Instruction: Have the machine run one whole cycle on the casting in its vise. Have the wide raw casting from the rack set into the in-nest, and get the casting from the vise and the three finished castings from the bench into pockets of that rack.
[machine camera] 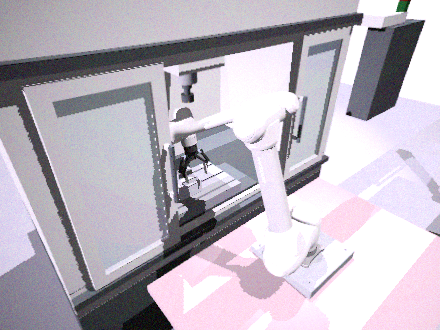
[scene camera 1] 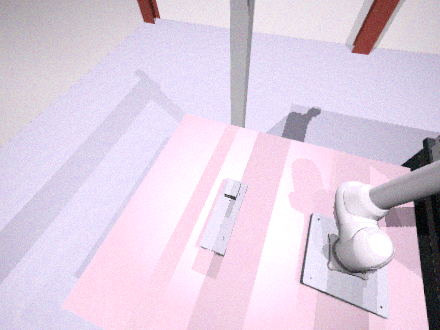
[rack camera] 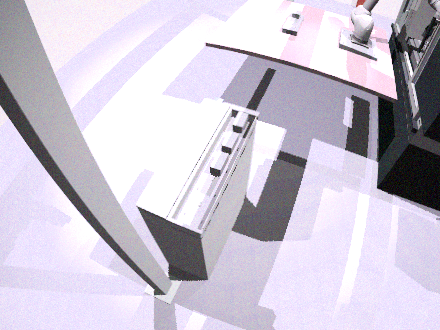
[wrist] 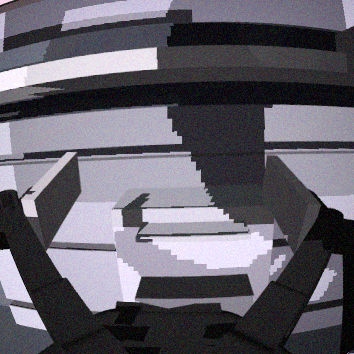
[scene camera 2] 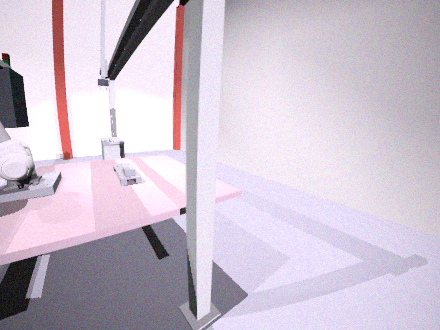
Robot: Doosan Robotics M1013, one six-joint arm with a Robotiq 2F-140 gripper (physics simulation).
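Pixels of known places: gripper, between the fingertips: (machine camera: 197, 178) (wrist: 170, 173); arm's base, origin of its link: (scene camera 1: 346, 255) (rack camera: 359, 41) (scene camera 2: 24, 183).
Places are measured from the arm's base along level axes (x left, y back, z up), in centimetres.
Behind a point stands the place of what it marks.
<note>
My gripper (machine camera: 195, 175) @(x -12.9, y 64.6, z 19.7 cm) (wrist: 170, 173) @(x -12.9, y 64.6, z 19.7 cm) is open inside the machine, its fingers spread above and on either side of the vise (wrist: 195, 296) @(x -13.4, y 75.3, z 18.8 cm). A pale block shape, apparently the casting (wrist: 205, 254), lies in the vise between the fingers; shadows blur its edges against the jaws. In the rack camera view three grey castings (rack camera: 240, 121) @(x 150.0, y -78.5, z 5.6 cm) (rack camera: 229, 141) @(x 164.6, y -80.1, z 5.5 cm) (rack camera: 218, 162) @(x 178.1, y -81.4, z 5.5 cm) sit in a row in the channel on a tall pale stand (rack camera: 227, 205) @(x 183.4, y -74.9, z -22.8 cm). On the pink table, one grey block (scene camera 1: 231, 188) @(x -19.2, y -64.5, z 5.5 cm) (rack camera: 296, 16) @(x -14.9, y -63.3, z 2.7 cm) sits at one end of a narrow nest plate (scene camera 1: 214, 235) @(x 8.3, y -67.2, z 0.5 cm). I cannot tell which castings are raw or finished.
The arm reaches from its base plate (machine camera: 325, 272) @(x -4.8, y -16.3, z 0.9 cm) through the doorway between the left door panel (machine camera: 105, 175) @(x -68.5, y 53.9, z 53.8 cm) and right door panel (machine camera: 321, 85) @(x 75.1, y 40.9, z 60.0 cm). The spindle (machine camera: 188, 87) @(x 7.6, y 92.7, z 62.8 cm) hangs above and behind the gripper. A grey post (scene camera 2: 206, 150) @(x -93.5, y -74.8, z 28.1 cm) (rack camera: 75, 145) @(x 227.4, y -99.8, z 68.4 cm) stands near the table and stand.
</note>
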